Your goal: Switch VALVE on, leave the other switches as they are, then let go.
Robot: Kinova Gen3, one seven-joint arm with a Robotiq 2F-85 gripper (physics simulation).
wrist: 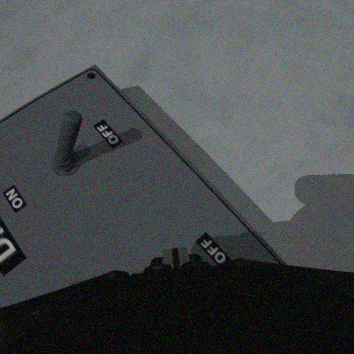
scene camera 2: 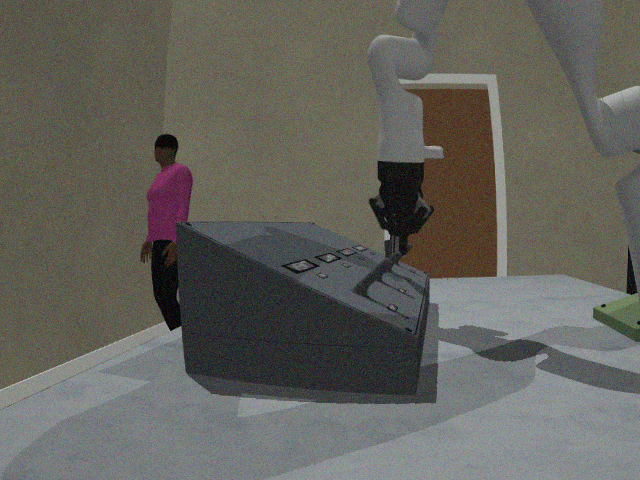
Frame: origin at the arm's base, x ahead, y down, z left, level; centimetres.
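Seen in the pictures: gripper, fingertip midpoint: [wrist: 175,263].
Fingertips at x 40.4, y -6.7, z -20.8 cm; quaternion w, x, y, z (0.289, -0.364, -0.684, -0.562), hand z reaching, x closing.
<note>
Offsets run from my fingertips to a thing's top centre. "spot": to the spot under its first point.
A dark sloped switch panel [scene camera 2: 299,330] [wrist: 145,200] carries toggle levers. The VALVE label does not show readably in either view, so I cannot tell which lever is VALVE. In the scene view a near lever @[dx +7.8, dy -2.0, dz +23.9 cm] [scene camera 2: 377,275] rises from the slope. In the wrist view a lever @[dx -3.1, dy -2.0, dz -10.4 cm] [wrist: 68,140] stands near the panel corner, between an ON label @[spot: dx +2.5, dy +0.0, dz -12.0 cm] [wrist: 15,199] and an OFF label @[spot: dx -5.0, dy +3.5, dz -9.6 cm] [wrist: 108,134]. My gripper [scene camera 2: 394,249] [wrist: 175,263] is shut and empty, pointing down low over the panel's lower part. Its fingertips overlap the near lever's upper end in the scene view; contact is unclear.
Square label plates @[spot: dx +15.8, dy -1.0, dz +22.0 cm] [scene camera 2: 300,266] run across the slope. Another OFF label [wrist: 213,248] lies just beside the fingertips in the wrist view. A green block [scene camera 2: 620,316] is at the right. A person in pink [scene camera 2: 169,201] stands behind the panel, and a brown door [scene camera 2: 460,186] is beyond.
</note>
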